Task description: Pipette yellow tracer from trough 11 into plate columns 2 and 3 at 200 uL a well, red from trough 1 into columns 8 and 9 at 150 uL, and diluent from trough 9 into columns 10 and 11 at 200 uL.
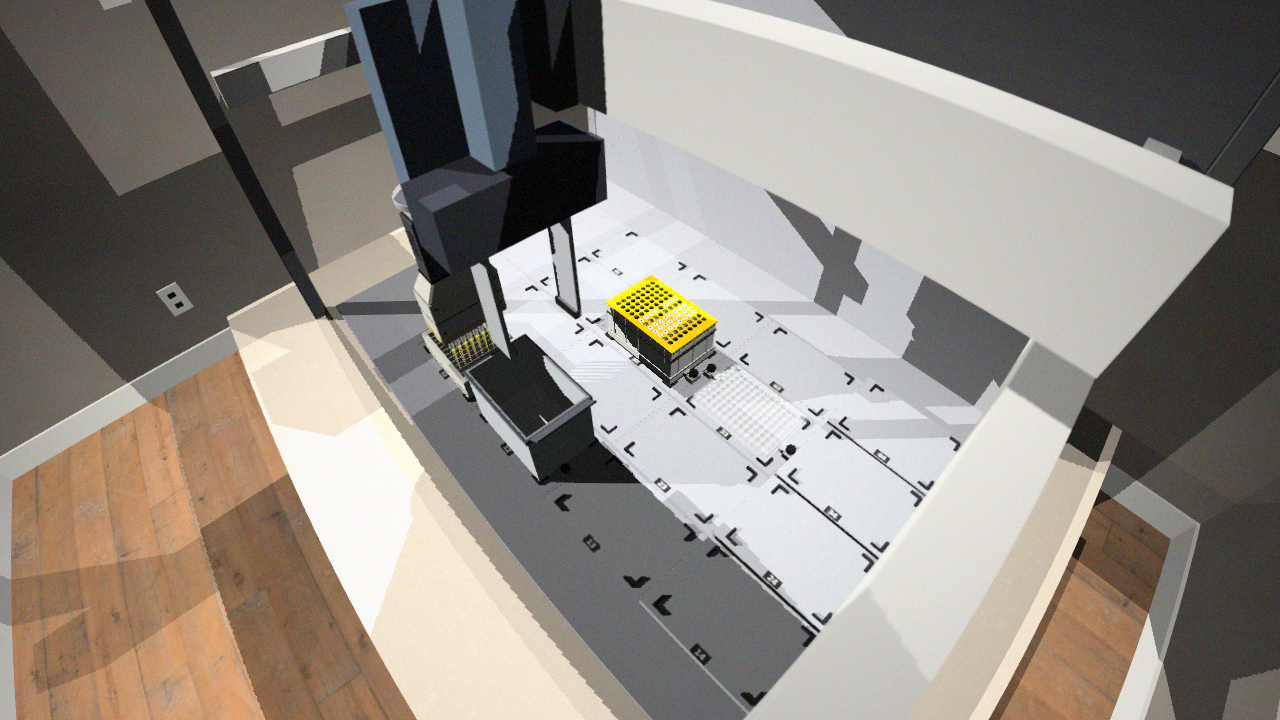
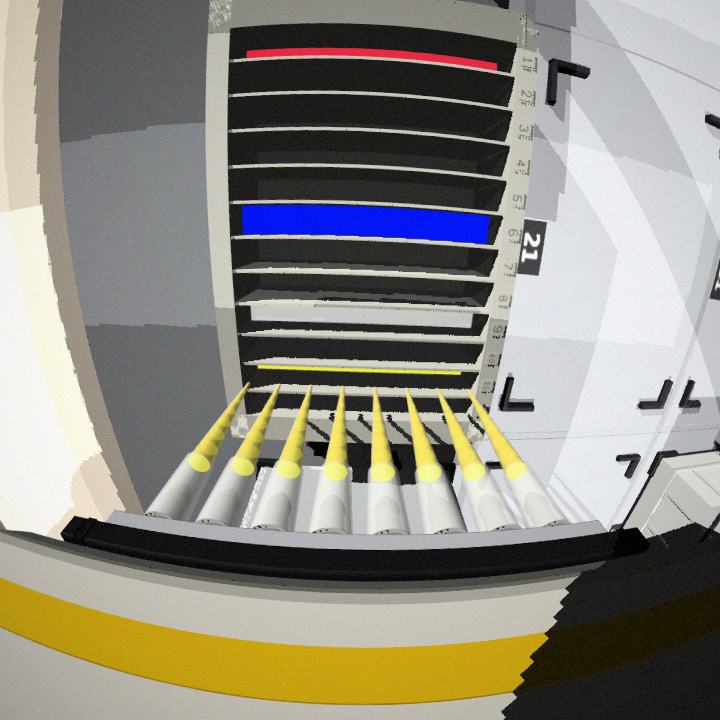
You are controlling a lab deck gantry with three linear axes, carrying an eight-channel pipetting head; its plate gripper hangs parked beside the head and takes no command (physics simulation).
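Observation:
My pipetting head (image 1: 456,308) (image 2: 369,557) is over the trough rack (image 1: 450,368) (image 2: 218,235). Its eight tips (image 1: 469,347) (image 2: 339,443) hold yellow liquid; their ends overlap the wall beside trough 11, height above it unclear. Yellow tracer (image 2: 359,369) shows as a thin strip in trough 11, red (image 2: 369,52) in trough 1, and pale diluent (image 2: 362,317) in trough 9. The clear well plate (image 1: 747,407) lies beyond the tip rack; its well contents are too small to tell. My parked plate gripper (image 1: 538,334) is open, its two paddles apart and empty.
Blue liquid (image 2: 366,222) is in trough 6. A yellow-topped tip rack (image 1: 662,313) with dark empty holes and some white tips stands between the head and the plate. A deep open-topped bin (image 1: 572,447) stands right beside the trough rack.

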